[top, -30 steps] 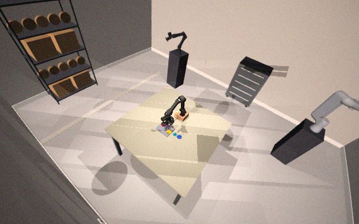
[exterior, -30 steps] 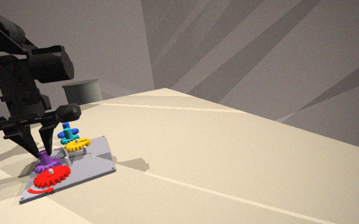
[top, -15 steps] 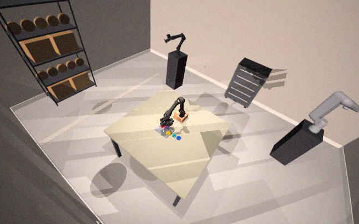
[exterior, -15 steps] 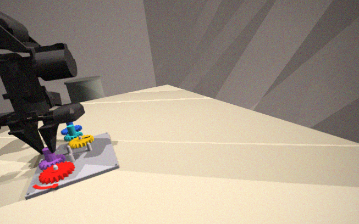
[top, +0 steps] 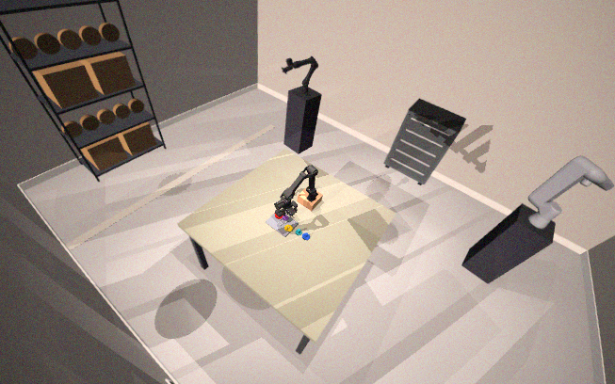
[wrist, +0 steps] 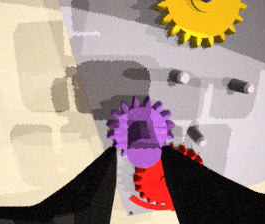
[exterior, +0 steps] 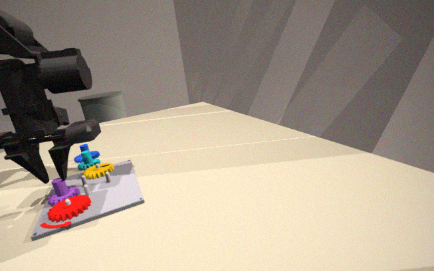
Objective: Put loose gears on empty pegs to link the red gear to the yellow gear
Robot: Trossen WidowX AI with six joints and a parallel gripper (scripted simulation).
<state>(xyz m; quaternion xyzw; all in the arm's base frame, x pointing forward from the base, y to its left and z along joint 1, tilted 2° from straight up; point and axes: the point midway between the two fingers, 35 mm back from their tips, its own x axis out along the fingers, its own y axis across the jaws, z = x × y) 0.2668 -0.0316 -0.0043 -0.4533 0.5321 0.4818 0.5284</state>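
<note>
The purple gear is 2 cm below my gripper tip. From my gripper tip the other things lie so: grey board: 5 cm ahead, 4 cm below, 1 cm to the left; then red arrow: 9 cm to the right, 4 cm below, 1 cm ahead; then red gear: 5 cm to the right, 3 cm below, 2 cm ahead.
</note>
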